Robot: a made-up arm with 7 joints. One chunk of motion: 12 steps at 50 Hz.
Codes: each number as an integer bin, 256 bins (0 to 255) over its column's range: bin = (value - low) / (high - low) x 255, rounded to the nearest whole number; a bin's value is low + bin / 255 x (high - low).
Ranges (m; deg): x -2.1..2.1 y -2.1..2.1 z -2.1..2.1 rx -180..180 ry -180..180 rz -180..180
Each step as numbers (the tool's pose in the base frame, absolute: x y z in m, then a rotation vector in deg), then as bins.
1 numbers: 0.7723 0.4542 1.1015 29.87 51.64 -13.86
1 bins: 174 155 194 149 164 118
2 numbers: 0.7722 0.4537 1.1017 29.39 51.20 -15.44
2 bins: 174 155 194 148 164 117
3 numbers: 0.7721 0.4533 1.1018 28.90 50.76 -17.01
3 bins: 174 155 194 148 163 115
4 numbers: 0.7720 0.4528 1.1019 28.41 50.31 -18.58
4 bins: 174 155 194 148 163 114
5 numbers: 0.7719 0.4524 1.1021 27.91 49.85 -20.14
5 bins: 174 155 194 147 163 113
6 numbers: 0.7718 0.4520 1.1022 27.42 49.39 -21.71
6 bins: 174 155 194 147 162 112
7 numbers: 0.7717 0.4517 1.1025 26.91 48.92 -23.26
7 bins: 174 155 194 147 162 111
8 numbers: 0.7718 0.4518 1.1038 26.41 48.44 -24.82
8 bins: 174 155 195 146 162 110
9 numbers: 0.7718 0.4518 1.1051 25.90 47.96 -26.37
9 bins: 174 155 195 146 161 109
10 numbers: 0.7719 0.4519 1.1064 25.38 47.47 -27.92
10 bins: 174 155 195 145 161 108
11 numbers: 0.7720 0.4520 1.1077 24.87 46.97 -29.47
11 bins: 174 155 195 145 161 107
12 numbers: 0.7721 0.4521 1.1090 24.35 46.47 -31.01
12 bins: 174 155 195 145 160 106
